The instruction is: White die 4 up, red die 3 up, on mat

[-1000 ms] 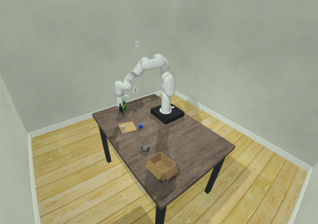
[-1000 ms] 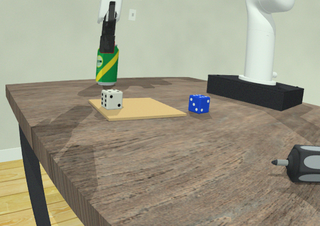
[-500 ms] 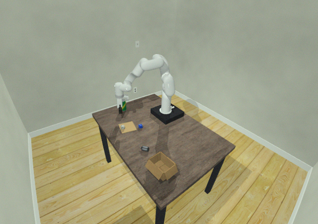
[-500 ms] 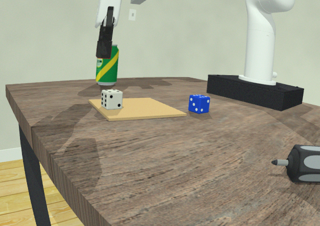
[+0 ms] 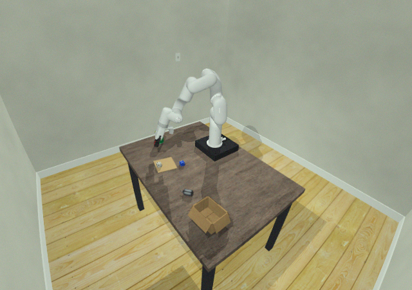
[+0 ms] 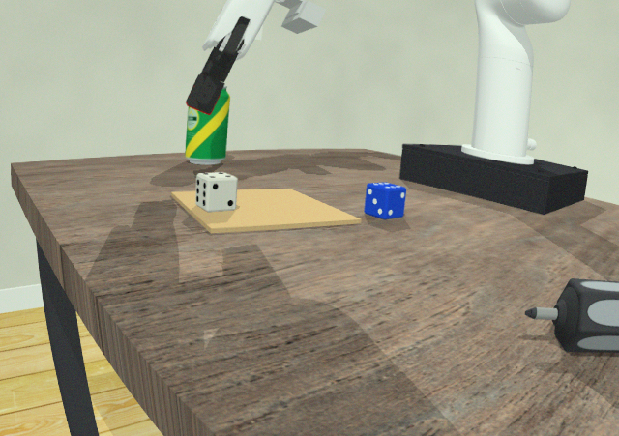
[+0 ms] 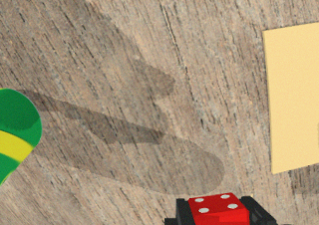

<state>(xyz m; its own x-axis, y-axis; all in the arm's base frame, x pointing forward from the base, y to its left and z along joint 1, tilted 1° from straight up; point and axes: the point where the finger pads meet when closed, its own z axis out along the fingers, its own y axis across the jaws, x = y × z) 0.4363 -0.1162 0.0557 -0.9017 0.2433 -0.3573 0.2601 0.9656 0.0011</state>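
Right now the red die is 10 mm below my hand. From my hand the other things lie so: green can 160 mm to the right, 70 mm behind, 50 mm below; white die 140 mm to the left, 90 mm below, 30 mm ahead; tan mat 140 mm to the left, 110 mm below, 10 mm behind.
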